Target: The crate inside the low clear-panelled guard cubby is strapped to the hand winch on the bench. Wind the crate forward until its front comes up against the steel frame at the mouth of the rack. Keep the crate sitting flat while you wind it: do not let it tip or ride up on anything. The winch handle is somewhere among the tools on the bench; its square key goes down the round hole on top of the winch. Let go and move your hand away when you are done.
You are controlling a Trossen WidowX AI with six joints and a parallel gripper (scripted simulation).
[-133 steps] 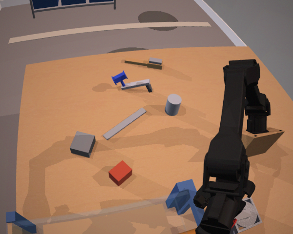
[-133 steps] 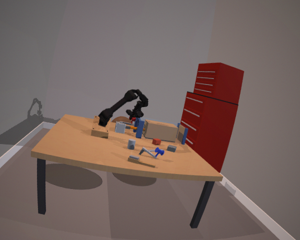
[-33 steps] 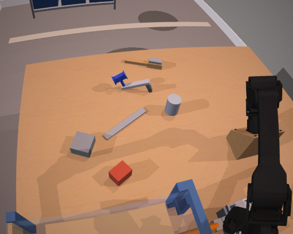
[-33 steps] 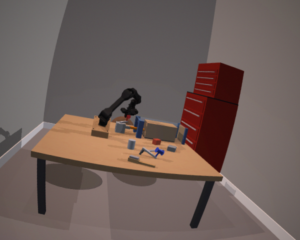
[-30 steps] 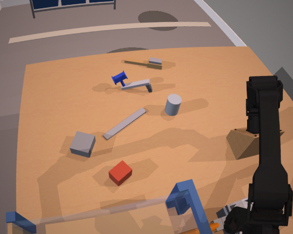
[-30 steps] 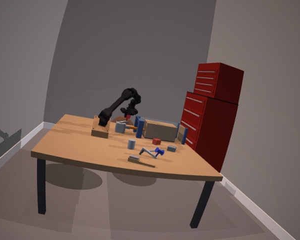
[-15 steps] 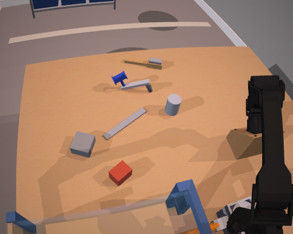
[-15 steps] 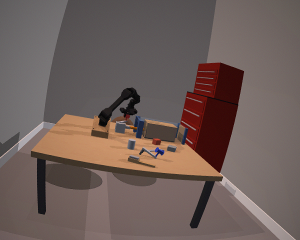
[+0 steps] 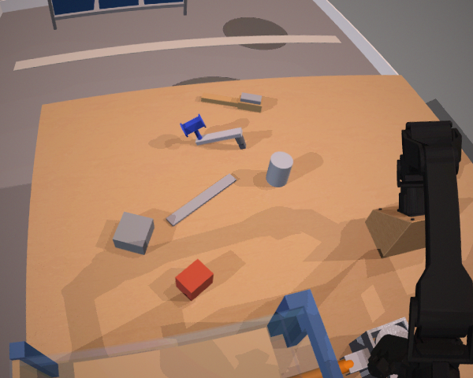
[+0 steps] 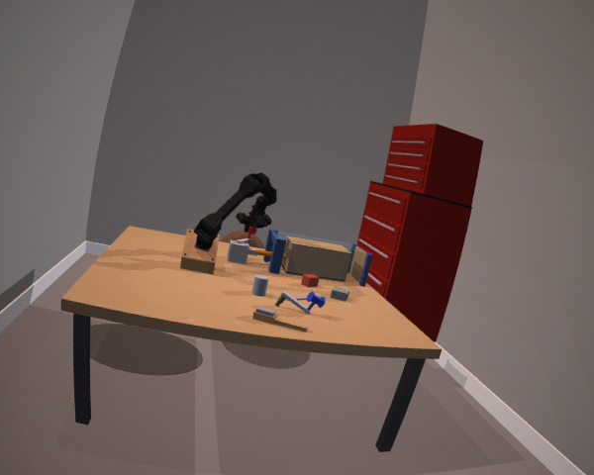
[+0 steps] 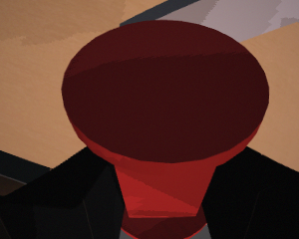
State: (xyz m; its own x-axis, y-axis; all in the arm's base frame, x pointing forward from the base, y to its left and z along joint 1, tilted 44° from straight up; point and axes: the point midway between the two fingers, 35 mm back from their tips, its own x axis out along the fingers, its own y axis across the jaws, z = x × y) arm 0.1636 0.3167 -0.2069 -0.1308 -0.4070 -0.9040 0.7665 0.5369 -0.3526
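My gripper tip is now 10 mm to the left of the red knob and 10 mm short of it. Round my gripper tip: red-gripped winch handle: 50 mm to the right, 30 mm below; blue steel frame: 130 mm ahead, 80 mm to the right, 20 mm below; grey winch: 120 mm to the right, 100 mm below, 40 mm behind.
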